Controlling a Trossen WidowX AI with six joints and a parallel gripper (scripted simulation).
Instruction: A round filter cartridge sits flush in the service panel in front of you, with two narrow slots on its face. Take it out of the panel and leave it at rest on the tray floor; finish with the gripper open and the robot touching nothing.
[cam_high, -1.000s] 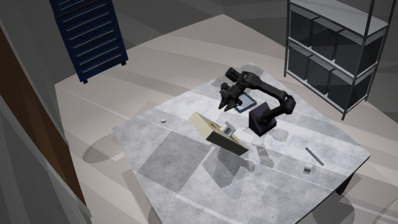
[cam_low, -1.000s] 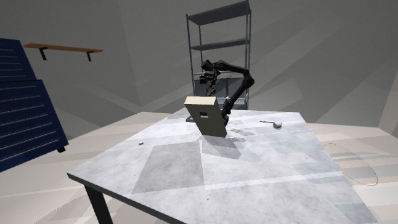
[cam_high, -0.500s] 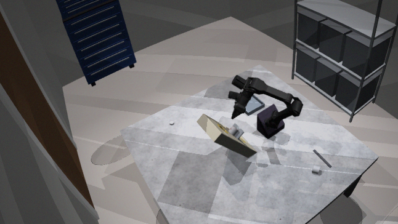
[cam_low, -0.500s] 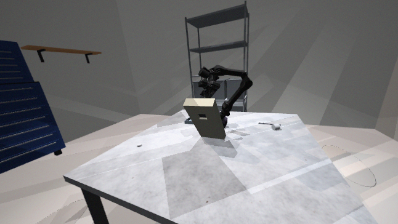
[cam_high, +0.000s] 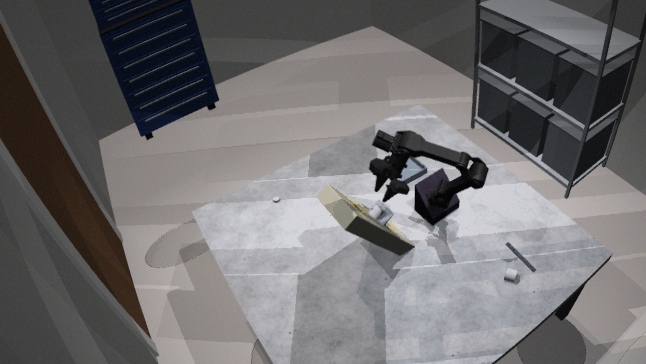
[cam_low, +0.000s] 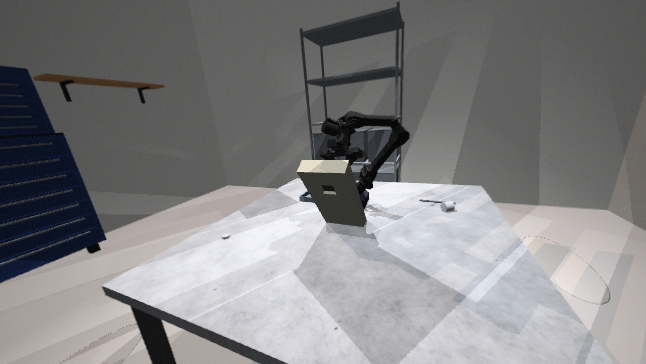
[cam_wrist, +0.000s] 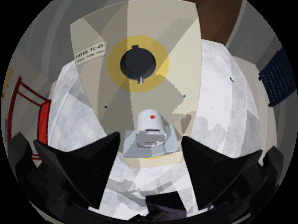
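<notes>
The round filter cartridge is 20 mm ahead of my gripper tip and 60 mm below it. Round my gripper tip: service panel: 60 mm ahead, 10 mm to the left, 80 mm below; tray: 310 mm behind, 270 mm to the right, 240 mm below.
</notes>
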